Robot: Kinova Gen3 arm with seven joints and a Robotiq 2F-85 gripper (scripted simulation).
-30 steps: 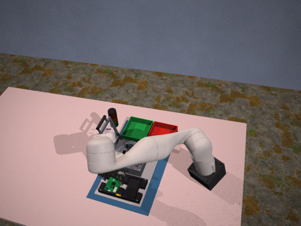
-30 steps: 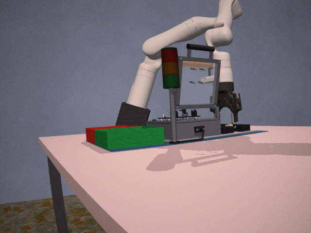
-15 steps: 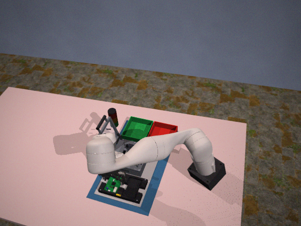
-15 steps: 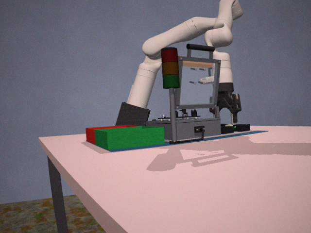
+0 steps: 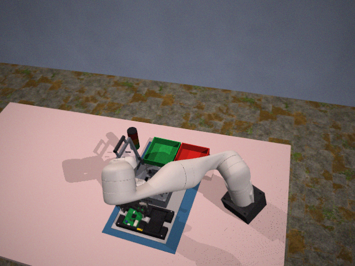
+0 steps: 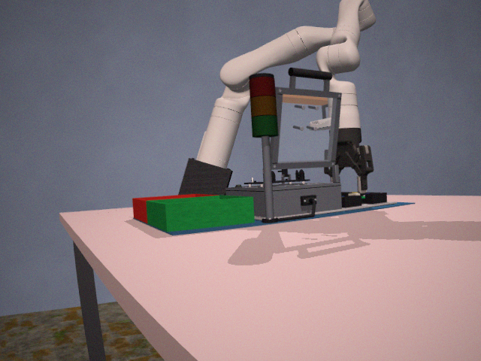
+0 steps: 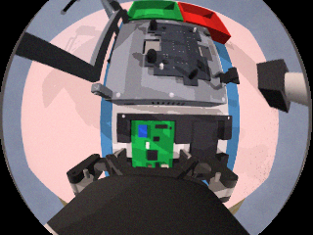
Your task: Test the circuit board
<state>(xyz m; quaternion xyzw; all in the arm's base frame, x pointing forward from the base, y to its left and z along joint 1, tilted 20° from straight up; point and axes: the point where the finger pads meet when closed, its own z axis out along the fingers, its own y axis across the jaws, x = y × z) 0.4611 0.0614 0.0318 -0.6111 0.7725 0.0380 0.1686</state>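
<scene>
The green circuit board is 20 mm below my hand. Also, from my hand: tester lid (50 mm ahead, 180 mm to the right, 150 mm above); green bin (70 mm behind, 360 mm to the right, 20 mm below); red bin (220 mm behind, 330 mm to the right, 20 mm below).
</scene>
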